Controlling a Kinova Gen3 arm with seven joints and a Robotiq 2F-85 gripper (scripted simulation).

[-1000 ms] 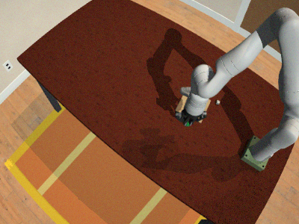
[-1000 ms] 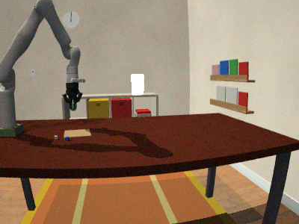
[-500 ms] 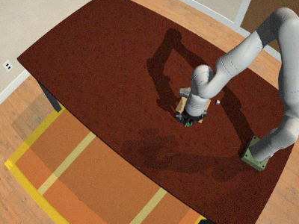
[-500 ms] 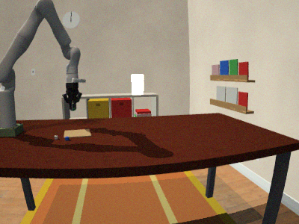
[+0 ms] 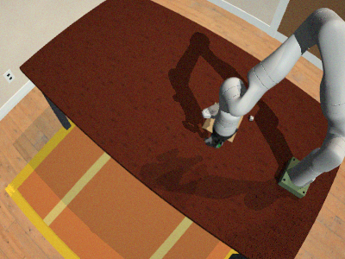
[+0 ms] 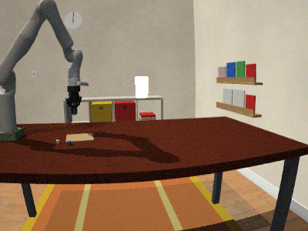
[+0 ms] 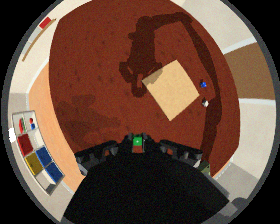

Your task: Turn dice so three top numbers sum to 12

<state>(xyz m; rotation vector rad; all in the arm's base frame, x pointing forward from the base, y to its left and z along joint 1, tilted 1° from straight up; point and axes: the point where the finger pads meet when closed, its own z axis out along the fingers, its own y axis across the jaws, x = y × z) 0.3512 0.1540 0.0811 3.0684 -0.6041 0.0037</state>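
My gripper is now 60 mm short of the tan mat, 150 mm to the left of it and 120 mm above it. Round my hand: white die 30 mm behind, 250 mm to the right, 110 mm below; green die 10 mm below; blue die 30 mm ahead, 260 mm to the right, 110 mm below.
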